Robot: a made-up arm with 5 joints. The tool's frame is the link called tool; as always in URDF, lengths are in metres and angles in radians. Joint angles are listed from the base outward. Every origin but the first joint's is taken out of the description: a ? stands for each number. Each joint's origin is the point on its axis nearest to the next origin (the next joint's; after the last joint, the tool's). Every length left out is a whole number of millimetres.
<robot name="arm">
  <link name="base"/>
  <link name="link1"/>
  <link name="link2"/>
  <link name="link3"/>
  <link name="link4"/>
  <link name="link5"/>
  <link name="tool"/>
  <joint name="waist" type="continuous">
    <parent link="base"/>
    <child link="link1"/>
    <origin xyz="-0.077 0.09 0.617" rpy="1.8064 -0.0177 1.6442"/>
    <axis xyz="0 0 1"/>
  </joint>
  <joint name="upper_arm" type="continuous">
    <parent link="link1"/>
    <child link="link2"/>
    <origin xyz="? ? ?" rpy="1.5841 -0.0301 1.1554"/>
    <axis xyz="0 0 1"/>
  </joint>
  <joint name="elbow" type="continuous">
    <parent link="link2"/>
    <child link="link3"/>
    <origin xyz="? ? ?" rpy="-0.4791 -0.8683 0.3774"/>
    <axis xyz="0 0 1"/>
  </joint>
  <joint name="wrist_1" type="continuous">
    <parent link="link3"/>
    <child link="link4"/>
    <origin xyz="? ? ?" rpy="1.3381 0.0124 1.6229"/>
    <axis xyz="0 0 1"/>
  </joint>
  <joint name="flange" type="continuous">
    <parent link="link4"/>
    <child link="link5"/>
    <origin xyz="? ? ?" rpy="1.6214 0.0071 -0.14"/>
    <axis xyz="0 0 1"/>
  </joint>
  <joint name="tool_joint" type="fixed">
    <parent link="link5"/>
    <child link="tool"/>
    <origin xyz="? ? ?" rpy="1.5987 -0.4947 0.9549"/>
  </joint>
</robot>
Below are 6 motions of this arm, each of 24 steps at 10 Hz.
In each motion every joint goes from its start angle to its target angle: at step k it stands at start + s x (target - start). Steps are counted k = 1, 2, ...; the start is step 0. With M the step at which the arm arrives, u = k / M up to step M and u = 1 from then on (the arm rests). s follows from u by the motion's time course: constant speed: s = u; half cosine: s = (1 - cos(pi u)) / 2; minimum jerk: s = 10 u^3 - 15 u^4 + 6 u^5.
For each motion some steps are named. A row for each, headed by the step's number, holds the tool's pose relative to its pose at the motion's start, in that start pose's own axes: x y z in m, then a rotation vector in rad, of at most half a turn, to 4 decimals.
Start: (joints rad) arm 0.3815 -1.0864 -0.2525 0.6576 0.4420
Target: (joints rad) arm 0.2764 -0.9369 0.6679 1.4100 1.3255
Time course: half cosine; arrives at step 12
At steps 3, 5, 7, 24:
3: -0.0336 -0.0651 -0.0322 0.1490 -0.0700 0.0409
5: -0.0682 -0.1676 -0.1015 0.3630 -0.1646 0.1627
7: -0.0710 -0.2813 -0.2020 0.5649 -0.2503 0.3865
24: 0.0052 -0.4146 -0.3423 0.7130 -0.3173 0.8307

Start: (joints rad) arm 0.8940 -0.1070 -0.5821 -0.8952 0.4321
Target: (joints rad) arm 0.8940 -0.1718 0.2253 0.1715 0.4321
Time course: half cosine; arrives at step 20
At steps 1, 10, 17, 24:
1: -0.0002 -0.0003 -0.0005 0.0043 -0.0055 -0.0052
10: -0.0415 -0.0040 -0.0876 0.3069 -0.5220 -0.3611
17: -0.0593 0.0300 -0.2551 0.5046 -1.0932 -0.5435
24: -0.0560 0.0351 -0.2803 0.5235 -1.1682 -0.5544

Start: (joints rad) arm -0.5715 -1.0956 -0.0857 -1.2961 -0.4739
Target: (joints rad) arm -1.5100 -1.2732 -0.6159 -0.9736 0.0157
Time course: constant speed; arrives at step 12
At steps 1, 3, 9, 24:
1: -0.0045 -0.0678 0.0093 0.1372 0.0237 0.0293
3: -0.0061 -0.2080 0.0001 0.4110 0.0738 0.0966
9: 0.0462 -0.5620 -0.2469 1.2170 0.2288 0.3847
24: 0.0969 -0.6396 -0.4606 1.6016 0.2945 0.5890

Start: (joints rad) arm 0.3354 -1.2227 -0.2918 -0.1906 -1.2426
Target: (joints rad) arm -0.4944 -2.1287 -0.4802 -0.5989 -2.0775
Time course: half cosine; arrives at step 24
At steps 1, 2, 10, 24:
1: 0.0005 -0.0019 -0.0007 0.0032 0.0005 0.0034
2: 0.0021 -0.0077 -0.0029 0.0127 0.0020 0.0133
10: 0.0275 -0.1782 -0.0962 0.3569 -0.0234 0.2100
24: -0.0609 -0.3996 -0.4220 1.1471 -0.3162 0.0366

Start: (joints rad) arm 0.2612 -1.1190 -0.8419 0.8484 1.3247
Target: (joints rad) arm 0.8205 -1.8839 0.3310 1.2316 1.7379
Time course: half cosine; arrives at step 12
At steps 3, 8, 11, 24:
3: -0.0013 -0.0116 -0.0666 -0.1451 -0.0407 0.0524
8: 0.0245 -0.1255 -0.2167 -0.8230 0.0478 0.2685
11: 0.0415 -0.1597 -0.2232 -1.0949 0.1964 0.3072
24: 0.0429 -0.1615 -0.2230 -1.1145 0.2096 0.3083

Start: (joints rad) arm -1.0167 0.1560 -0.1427 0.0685 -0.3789
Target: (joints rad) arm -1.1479 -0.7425 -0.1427 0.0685 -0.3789
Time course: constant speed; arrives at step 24
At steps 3, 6, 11, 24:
3: 0.0173 -0.0075 0.0043 -0.0164 0.0646 0.0916
6: 0.0362 -0.0137 0.0078 -0.0315 0.1304 0.1826
11: 0.0710 -0.0210 0.0117 -0.0540 0.2426 0.3327
24: 0.1735 -0.0204 0.0048 -0.0934 0.5480 0.7150

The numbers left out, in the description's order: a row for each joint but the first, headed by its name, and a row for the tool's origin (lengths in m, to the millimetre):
upper_arm: 0.084 0.185 0
elbow: 0.052 0.048 0
wrist_1: -0.322 -0.122 0
flange: 0.068 -0.085 0
tool: 0.157 -0.207 0

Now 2 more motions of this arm.
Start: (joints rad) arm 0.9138 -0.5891 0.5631 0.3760 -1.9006
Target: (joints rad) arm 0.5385 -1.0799 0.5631 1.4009 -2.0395
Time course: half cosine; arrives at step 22
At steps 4, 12, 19, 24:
4: 0.0083 -0.0024 -0.0090 -0.0265 0.0350 -0.0247
12: 0.0612 -0.0083 -0.0882 -0.2360 0.2820 -0.1223
19: 0.0897 -0.0019 -0.1776 -0.4558 0.4901 -0.1223
24: 0.0915 -0.0007 -0.1895 -0.4849 0.5143 -0.1175

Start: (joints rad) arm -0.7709 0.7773 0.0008 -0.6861 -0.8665
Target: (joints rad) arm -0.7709 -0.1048 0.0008 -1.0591 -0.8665
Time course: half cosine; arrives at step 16
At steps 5, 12, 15, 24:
5: -0.0421 -0.0471 0.0089 0.0751 -0.0225 0.2588
12: -0.1113 -0.2199 0.0045 0.2696 -0.1295 0.9943
15: -0.1142 -0.2615 -0.0027 0.3085 -0.1619 1.1530
24: -0.1142 -0.2644 -0.0033 0.3112 -0.1643 1.1641

